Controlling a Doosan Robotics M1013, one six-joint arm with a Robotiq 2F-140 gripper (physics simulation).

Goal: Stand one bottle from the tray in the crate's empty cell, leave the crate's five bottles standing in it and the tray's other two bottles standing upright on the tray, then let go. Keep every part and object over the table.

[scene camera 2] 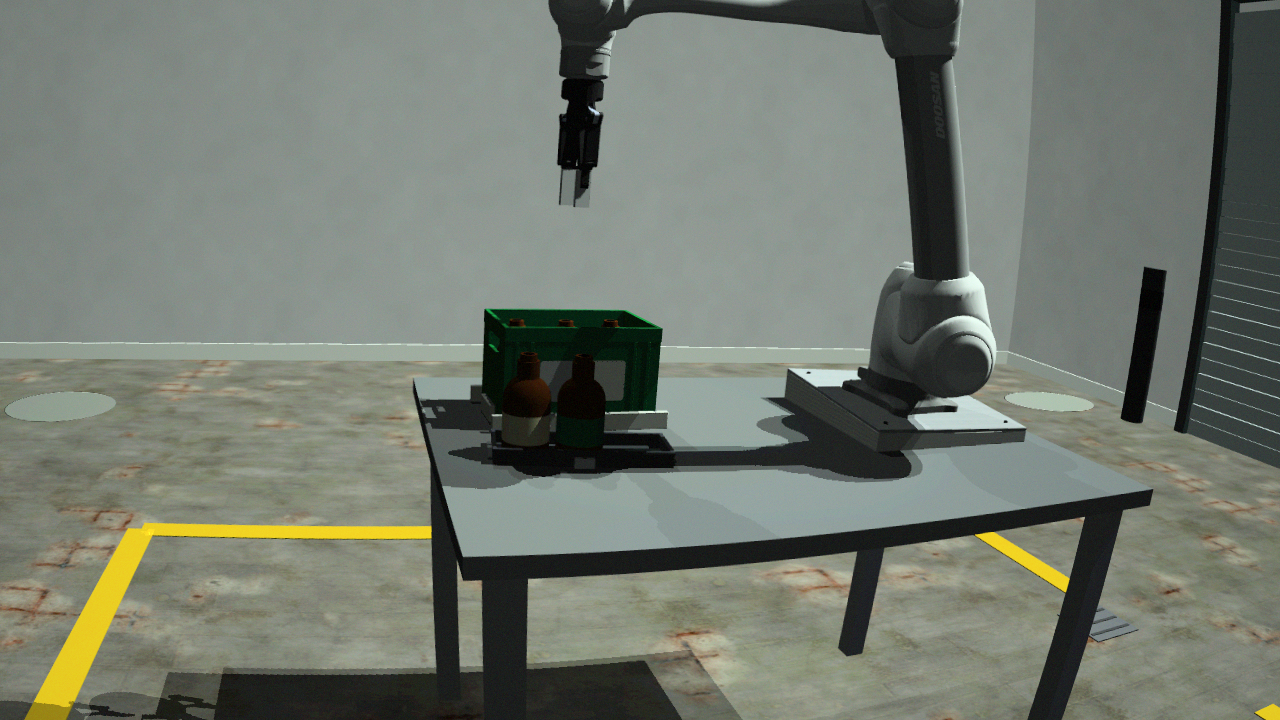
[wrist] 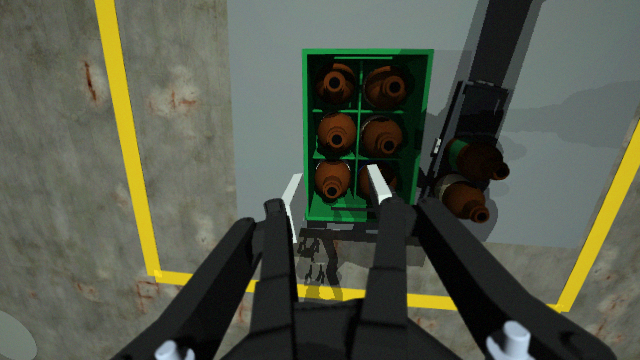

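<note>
The green crate stands on the table, and each of its cells shows an upright brown bottle, such as a middle-row bottle. The bottle nearest the wrist camera on the right is partly hidden by a finger. A white-labelled bottle and a green-labelled bottle stand upright on the black tray beside the crate. My gripper is partly open and empty, high above the crate, pointing down.
The grey table carries the crate near one end, and the arm's base plate is at the other. Pale strips lie along the crate's foot. The tray is close alongside the crate.
</note>
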